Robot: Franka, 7 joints.
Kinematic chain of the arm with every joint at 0, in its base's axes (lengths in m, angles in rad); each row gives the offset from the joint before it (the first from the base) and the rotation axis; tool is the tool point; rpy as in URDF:
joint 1: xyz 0 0 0.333 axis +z
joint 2: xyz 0 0 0 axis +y
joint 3: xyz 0 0 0.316 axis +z
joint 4: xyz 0.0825 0 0 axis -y
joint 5: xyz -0.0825 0 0.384 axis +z
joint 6: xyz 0 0 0 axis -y
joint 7: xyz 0.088 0 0 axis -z
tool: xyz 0 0 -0.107 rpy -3.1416 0 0
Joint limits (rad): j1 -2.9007..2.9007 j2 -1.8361..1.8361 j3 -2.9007..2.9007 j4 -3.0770..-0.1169 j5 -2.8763..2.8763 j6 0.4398..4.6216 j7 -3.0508..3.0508
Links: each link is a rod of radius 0.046 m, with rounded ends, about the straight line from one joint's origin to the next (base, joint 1, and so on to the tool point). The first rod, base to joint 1, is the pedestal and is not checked.
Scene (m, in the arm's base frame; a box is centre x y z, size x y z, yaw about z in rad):
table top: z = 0
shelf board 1: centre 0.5 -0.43 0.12 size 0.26 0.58 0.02 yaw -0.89
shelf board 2: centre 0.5 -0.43 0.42 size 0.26 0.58 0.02 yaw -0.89
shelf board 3: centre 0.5 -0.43 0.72 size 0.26 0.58 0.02 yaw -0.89
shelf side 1: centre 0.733 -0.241 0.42 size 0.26 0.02 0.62 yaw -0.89
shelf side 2: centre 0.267 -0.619 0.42 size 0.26 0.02 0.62 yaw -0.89
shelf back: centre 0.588 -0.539 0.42 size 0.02 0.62 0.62 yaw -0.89
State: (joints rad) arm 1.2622 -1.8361 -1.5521 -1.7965 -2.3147 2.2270 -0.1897
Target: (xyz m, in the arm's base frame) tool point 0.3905 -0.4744 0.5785
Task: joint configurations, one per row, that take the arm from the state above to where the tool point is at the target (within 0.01 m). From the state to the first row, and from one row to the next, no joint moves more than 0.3 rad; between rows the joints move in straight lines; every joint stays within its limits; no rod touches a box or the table.
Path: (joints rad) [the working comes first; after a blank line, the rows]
Joints at the target: 1.1596 -1.6522 -1.0936 -1.8621 -2.3225 2.3144 -0.1897
Straight joint move there: touches shelf board 2.

1: 1.1022 -1.7786 -1.6092 -2.0221 -2.3053 2.2528 -0.1897
2: 0.9422 -1.7210 -1.6664 -2.2477 -2.2958 2.2786 -0.1897
3: 0.7821 -1.6635 -1.7235 -2.4733 -2.2864 2.3045 -0.1897
4: 0.6221 -1.6059 -1.7806 -2.6989 -2.2769 2.3303 -0.1897
5: 0.6330 -1.6827 -1.5282 -2.6511 -2.2977 2.4029 -0.1897
6: 0.6439 -1.7594 -1.2757 -2.6032 -2.3184 2.4755 -0.1897
7: 0.6548 -1.8361 -1.0232 -2.5554 -2.3392 2.5481 -0.1897
8: 0.8231 -1.7748 -1.0466 -2.3243 -2.3336 2.4702 -0.1897
9: 0.9913 -1.7135 -1.0701 -2.0932 -2.3281 2.3923 -0.1897
10: 1.1596 -1.6522 -1.0936 -1.8621 -2.3225 2.3144 -0.1897

